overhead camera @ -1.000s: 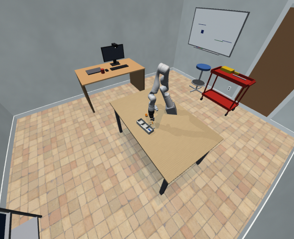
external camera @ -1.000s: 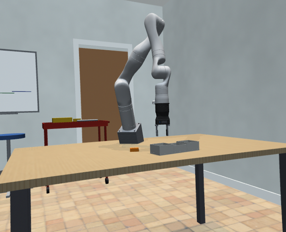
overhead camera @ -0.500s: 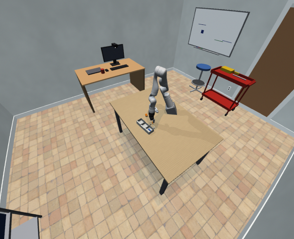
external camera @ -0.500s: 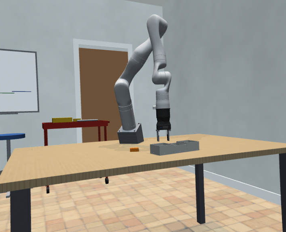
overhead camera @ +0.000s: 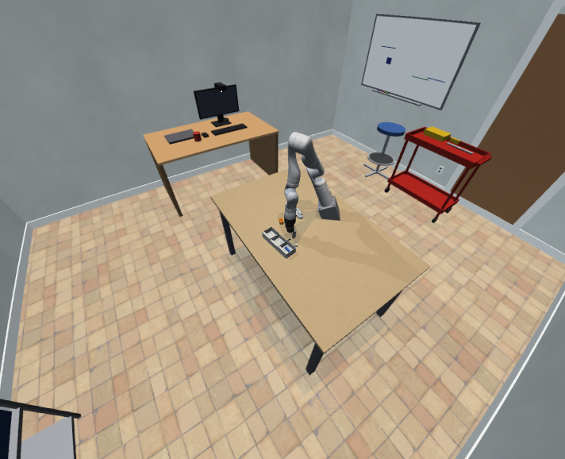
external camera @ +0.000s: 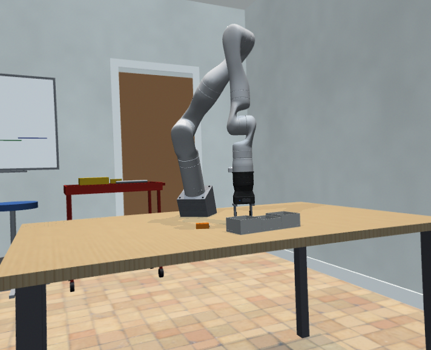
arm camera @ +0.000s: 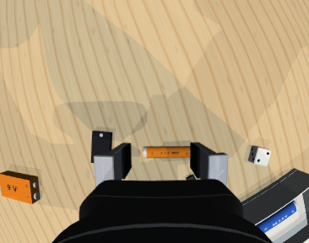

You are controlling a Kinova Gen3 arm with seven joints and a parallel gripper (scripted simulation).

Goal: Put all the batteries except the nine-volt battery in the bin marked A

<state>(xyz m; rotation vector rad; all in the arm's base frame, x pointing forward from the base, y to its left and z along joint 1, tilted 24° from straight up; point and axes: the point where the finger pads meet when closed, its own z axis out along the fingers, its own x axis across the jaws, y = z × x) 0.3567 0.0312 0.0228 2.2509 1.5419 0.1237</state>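
Now: the orange cylindrical battery 10 mm to the left of my hand and 30 mm below it. Round my hand: white die (40 mm ahead, 80 mm to the left, 20 mm below); then black USB stick (20 mm behind, 50 mm to the right, 30 mm below); then black bolt (50 mm ahead, 20 mm to the left, 30 mm below).
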